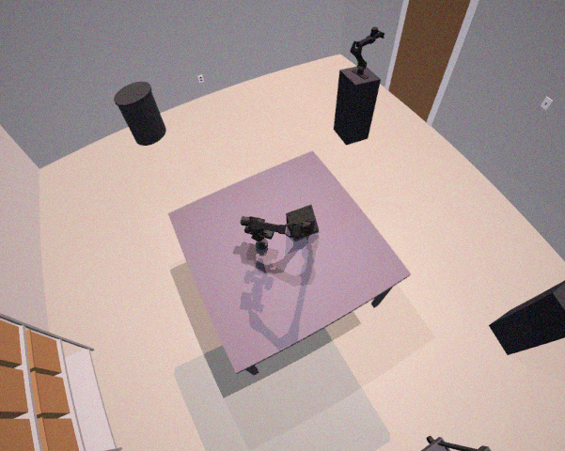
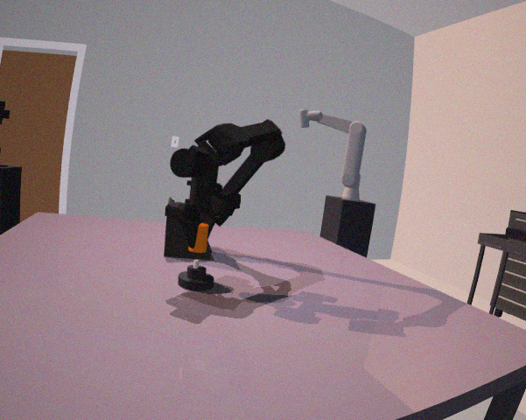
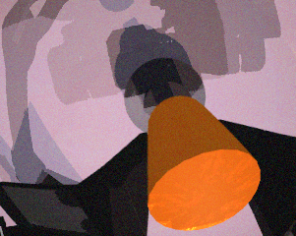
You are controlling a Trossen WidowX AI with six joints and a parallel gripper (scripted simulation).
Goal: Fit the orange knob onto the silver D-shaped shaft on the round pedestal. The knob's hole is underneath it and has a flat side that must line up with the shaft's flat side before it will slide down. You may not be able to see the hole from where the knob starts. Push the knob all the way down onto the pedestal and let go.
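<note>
My gripper tip is 6 cm above the round black pedestal. Also, from my gripper tip: orange knob: 3 cm above.
</note>
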